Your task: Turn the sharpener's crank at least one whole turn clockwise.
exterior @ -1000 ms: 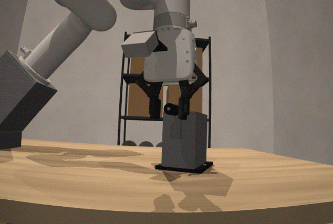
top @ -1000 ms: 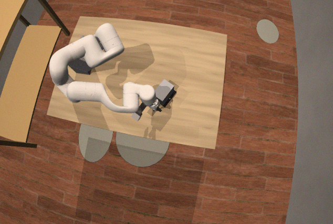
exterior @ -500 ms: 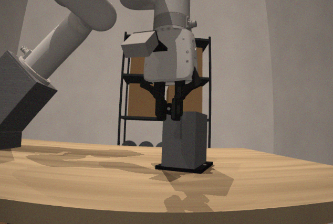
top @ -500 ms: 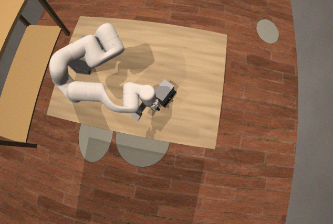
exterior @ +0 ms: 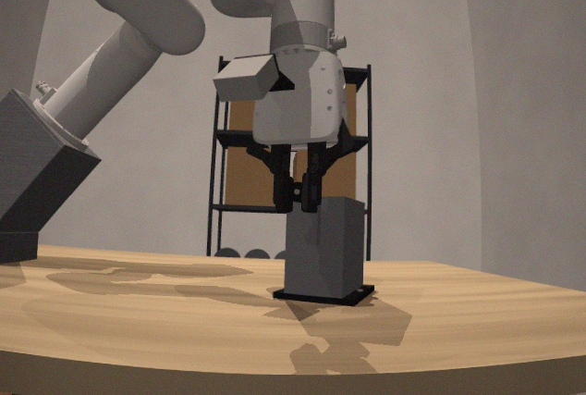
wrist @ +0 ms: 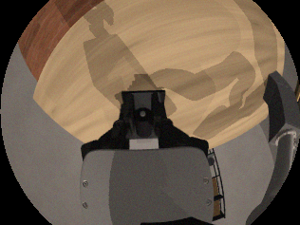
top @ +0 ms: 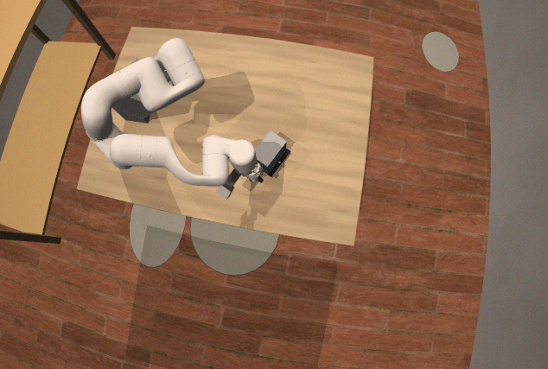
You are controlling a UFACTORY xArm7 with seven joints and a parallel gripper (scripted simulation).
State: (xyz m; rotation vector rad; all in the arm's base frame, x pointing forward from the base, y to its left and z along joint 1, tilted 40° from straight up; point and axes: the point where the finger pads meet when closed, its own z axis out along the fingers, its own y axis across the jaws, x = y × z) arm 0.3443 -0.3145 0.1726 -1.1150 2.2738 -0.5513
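Now: hand 10 mm to the right of the black crank knob and 10 mm short of it.
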